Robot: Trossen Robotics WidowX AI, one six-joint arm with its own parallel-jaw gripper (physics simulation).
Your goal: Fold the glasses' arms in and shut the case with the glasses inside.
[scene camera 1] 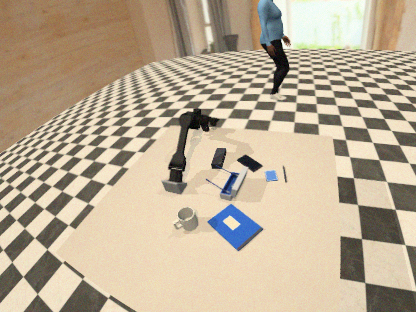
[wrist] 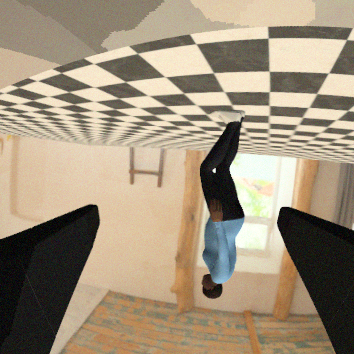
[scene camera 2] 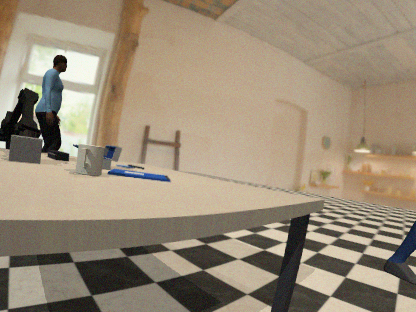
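Where they show: gripper, fingertip midpoint: (wrist: 190, 215); arm's base, origin of the base link: (scene camera 1: 175, 181) (scene camera 2: 26, 148).
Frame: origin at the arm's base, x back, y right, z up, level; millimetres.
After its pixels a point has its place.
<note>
The glasses case (scene camera 1: 240, 182) {x -368, y -19, z 41 mm} (scene camera 2: 114, 152) {x -335, y 33, z 24 mm} stands open on the table, with a grey outside, a blue inside and its lid raised. The blue glasses sit in it; their two thin arms are unfolded and stick out over the side toward the robot's base. One glasses arm (scene camera 1: 214, 185) shows plainly in scene camera 1. My gripper (scene camera 1: 212, 124) {x 12, y -705, z 6 mm} (wrist: 190, 215) {x 12, y -705, z 6 mm} is open and empty, high above the far side of the table, well away from the case. The case and glasses do not show in the wrist view. Fine detail of the glasses inside the case is too small to tell.
On the table (scene camera 1: 300, 250) {x -682, y 234, z -46 mm} (scene camera 2: 225, 200) {x -391, y 569, z -46 mm} are a grey mug (scene camera 1: 188, 220) {x -208, y 239, z 35 mm} (scene camera 2: 90, 161) {x -172, y 249, z -6 mm}, a blue notebook (scene camera 1: 244, 233) {x -440, y 202, z -38 mm} (scene camera 2: 140, 175) {x -359, y 224, z -37 mm}, a black box (scene camera 1: 219, 158) {x -177, y -241, z -11 mm} (scene camera 2: 58, 156) {x -152, y -185, z -29 mm}, a dark flat phone-like slab (scene camera 1: 250, 162) {x -359, y -263, z -38 mm}, a blue pad (scene camera 1: 271, 175) {x -496, y -176, z -41 mm} and a pen (scene camera 1: 285, 174) {x -571, y -191, z -37 mm}. A person (scene camera 1: 271, 25) stands beyond.
</note>
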